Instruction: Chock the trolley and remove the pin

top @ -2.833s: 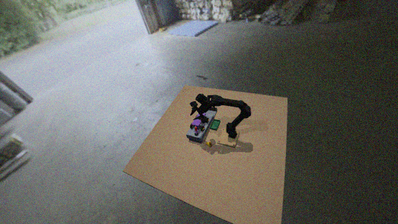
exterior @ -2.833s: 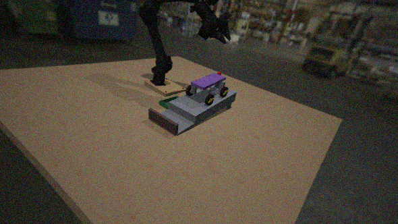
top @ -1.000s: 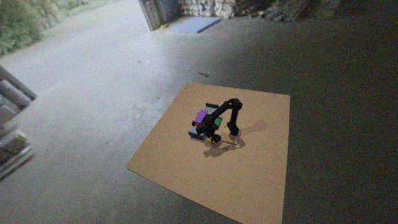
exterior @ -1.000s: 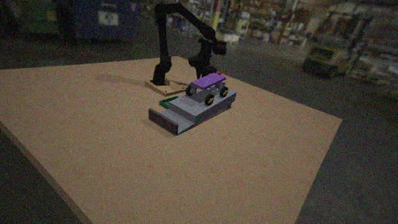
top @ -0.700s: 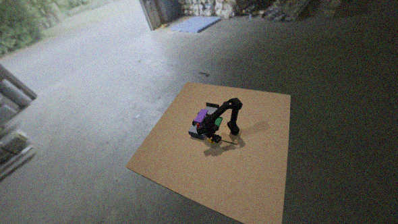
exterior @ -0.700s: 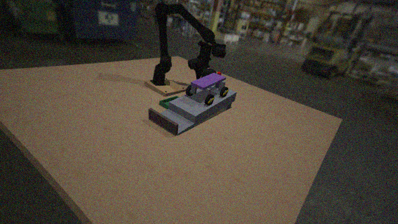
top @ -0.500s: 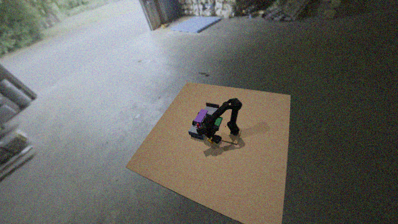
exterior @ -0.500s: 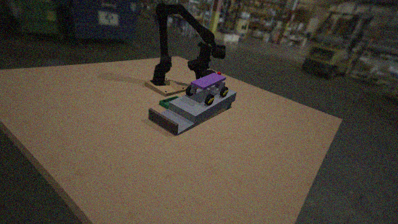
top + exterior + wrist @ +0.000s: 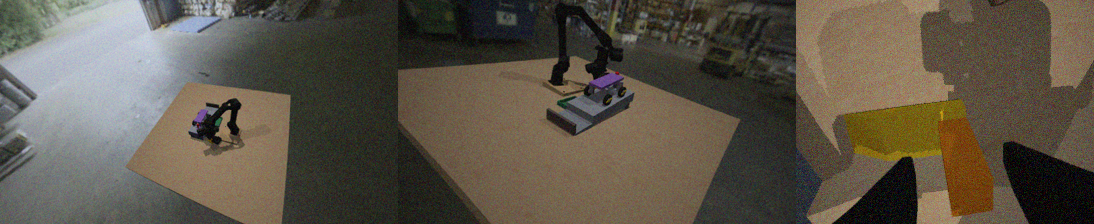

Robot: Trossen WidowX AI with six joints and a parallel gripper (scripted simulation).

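Right now my gripper tip is 140 mm short of the red-headed stop pin, 100 mm below it and 10 mm to the left of it. The rest, counted from my gripper tip: dark lip (390 mm to the right, 240 mm ahead, 10 mm below); yellow chock (20 mm below, 20 mm ahead, 10 mm to the right); trolley (180 mm ahead, 120 mm to the right, 80 mm above).
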